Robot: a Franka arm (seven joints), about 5 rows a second.
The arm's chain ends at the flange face. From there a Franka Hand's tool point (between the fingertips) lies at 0.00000 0.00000 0.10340 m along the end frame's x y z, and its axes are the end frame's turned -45 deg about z.
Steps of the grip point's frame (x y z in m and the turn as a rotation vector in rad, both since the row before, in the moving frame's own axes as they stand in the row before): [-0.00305 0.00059 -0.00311 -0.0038 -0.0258 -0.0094]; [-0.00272 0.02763 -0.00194 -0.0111 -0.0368 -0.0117]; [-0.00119 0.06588 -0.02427 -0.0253 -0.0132 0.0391]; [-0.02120 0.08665 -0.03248 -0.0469 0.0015 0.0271]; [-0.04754 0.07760 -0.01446 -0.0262 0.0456 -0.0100]
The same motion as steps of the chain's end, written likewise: [-0.00014 0.00040 -0.00307 -0.0209 -0.0156 -0.0094]; [0.01947 0.01795 -0.00186 -0.0339 -0.0182 -0.0117]; [0.04491 0.04459 -0.02423 -0.0272 0.0086 0.0391]; [0.04279 0.07290 -0.03237 -0.0321 0.0342 0.0271]; [0.01602 0.08993 -0.01432 0.0137 0.0508 -0.0100]
